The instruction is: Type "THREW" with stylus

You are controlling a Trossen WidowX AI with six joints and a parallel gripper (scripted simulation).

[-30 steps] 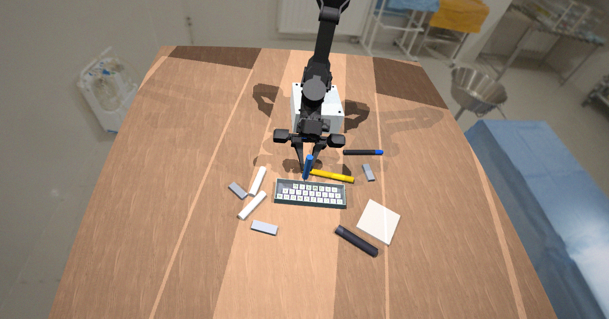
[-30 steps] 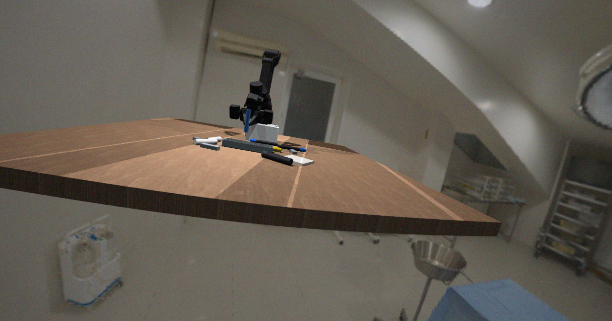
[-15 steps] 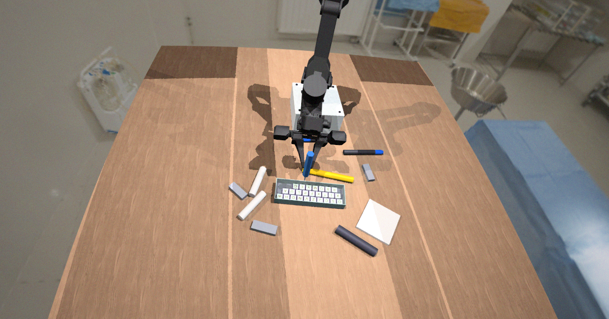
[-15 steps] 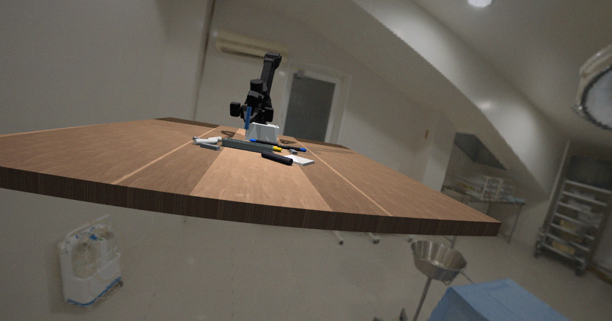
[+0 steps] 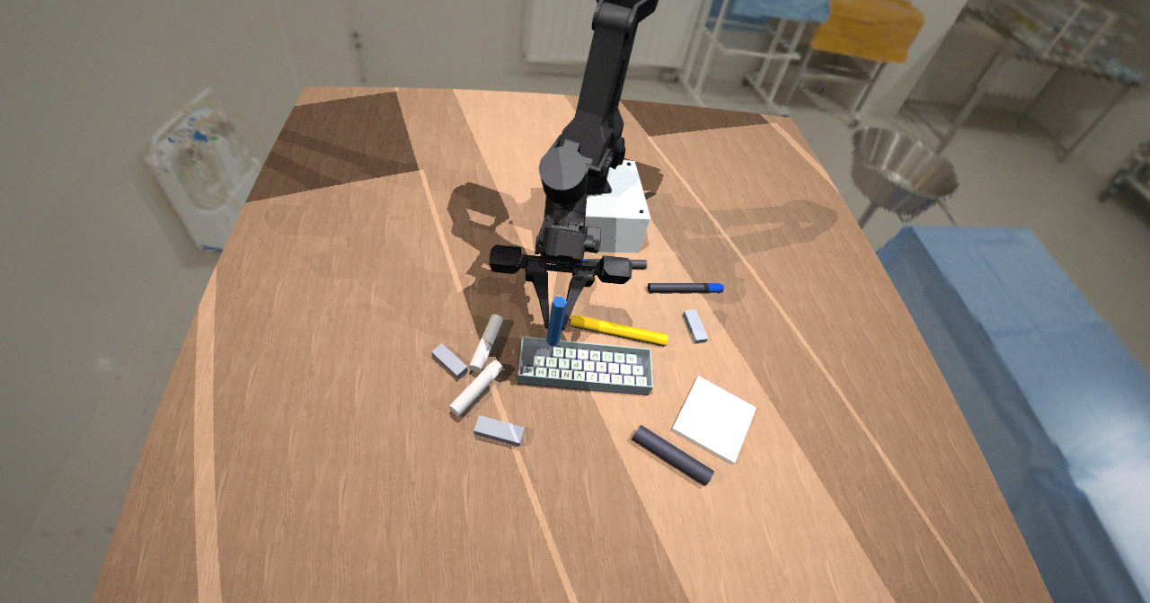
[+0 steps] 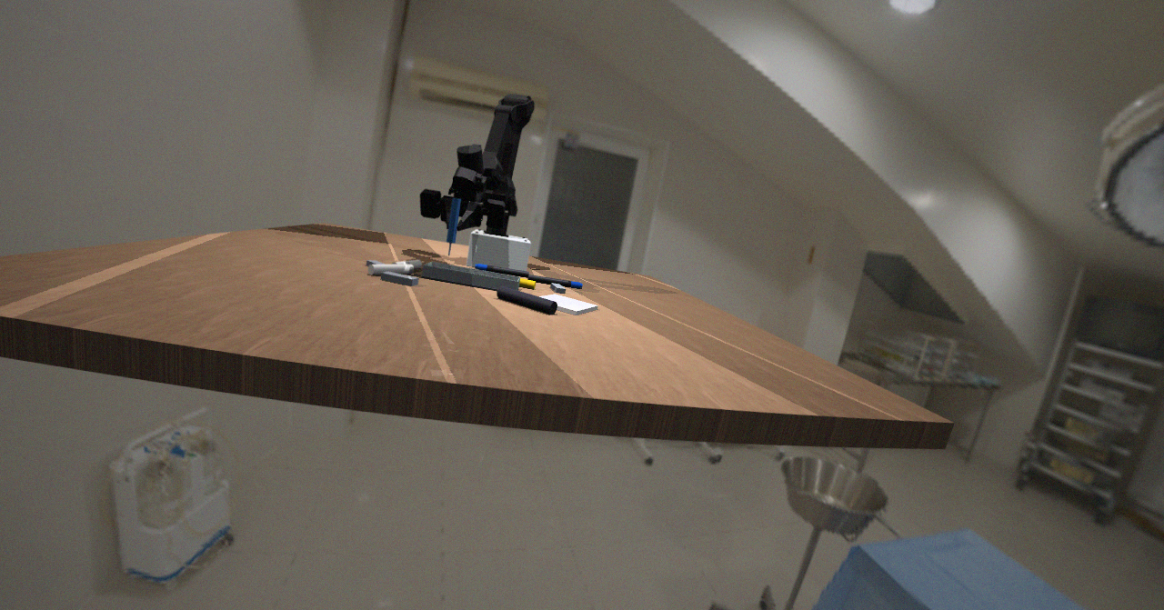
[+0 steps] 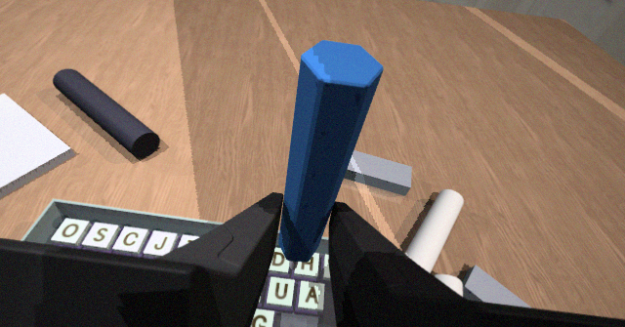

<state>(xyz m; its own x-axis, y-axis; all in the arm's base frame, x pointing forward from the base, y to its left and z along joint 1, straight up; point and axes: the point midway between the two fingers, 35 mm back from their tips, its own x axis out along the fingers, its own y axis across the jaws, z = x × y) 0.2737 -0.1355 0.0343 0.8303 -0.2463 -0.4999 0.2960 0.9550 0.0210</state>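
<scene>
Right now the grey block is 140 mm to the right of my gripper tip, 100 mm below it and 40 mm behind it. Round my gripper tip: blue stylus: 20 mm below; then dark cylinder: 170 mm ahead, 130 mm to the left, 100 mm below; then yellow pen: 130 mm to the left, 100 mm below, 40 mm behind.
</scene>
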